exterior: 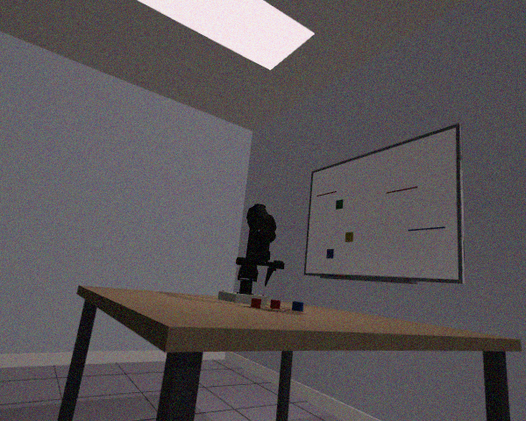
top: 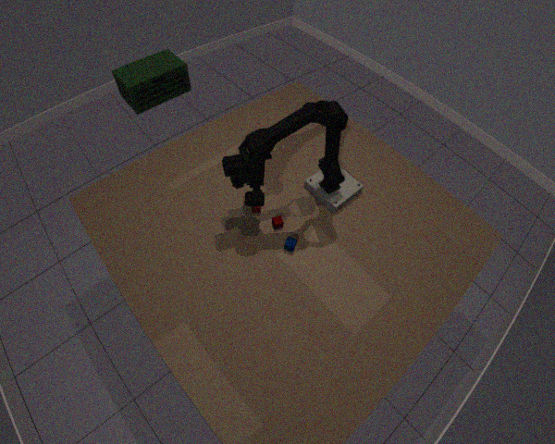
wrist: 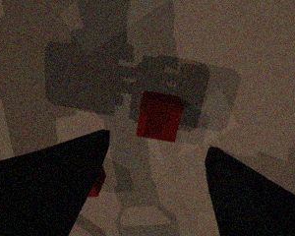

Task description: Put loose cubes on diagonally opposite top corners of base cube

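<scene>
Right now my gripper tip is 200 mm to the right of the blue cube, 70 mm above it and 20 mm past it.
</scene>
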